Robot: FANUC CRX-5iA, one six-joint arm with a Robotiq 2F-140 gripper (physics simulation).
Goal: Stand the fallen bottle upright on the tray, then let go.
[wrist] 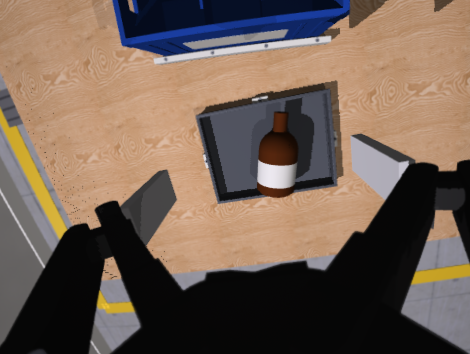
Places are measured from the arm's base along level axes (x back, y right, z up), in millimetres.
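Where they show: gripper, fingertip midpoint: (257,169).
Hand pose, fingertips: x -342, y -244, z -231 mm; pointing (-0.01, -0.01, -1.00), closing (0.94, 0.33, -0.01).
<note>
Things, the pixels of their top centre, and the offset from my fingertips. "*": a spot on its surface instead. Level surfaces: height alone.
- brown bottle, top centre: (279,159) dx +48, dy -60, dz -242 mm
- shallow dark grey tray, top centre: (268,151) dx +31, dy -63, dz -296 mm
- blue crate, surface spot: (240,31) * dx -41, dy +122, dz -180 mm
- pale strip, surface spot: (240,49) * dx -47, dy +112, dz -291 mm
- wooden table top, surface height: dz -321 mm
The brown bottle (278,150) with a white label lies on its side in the shallow dark grey tray (230,145), in the middle of the wrist view. Its neck points to the top of the view, towards the blue crate, and its base overlaps the tray's near rim in the view. My gripper (257,169) is wide open and empty. Its two pads stand far apart, one left and one right of the tray in the view, with the bottle showing between them. How high the pads are above the bottle is hard to tell.
A blue crate (240,31) with dividers stands beyond the tray at the top of the view. A pale strip (240,49) runs along its near side. The wooden table top (100,145) ends at the left and near edges, with yellow floor lines beyond.
</note>
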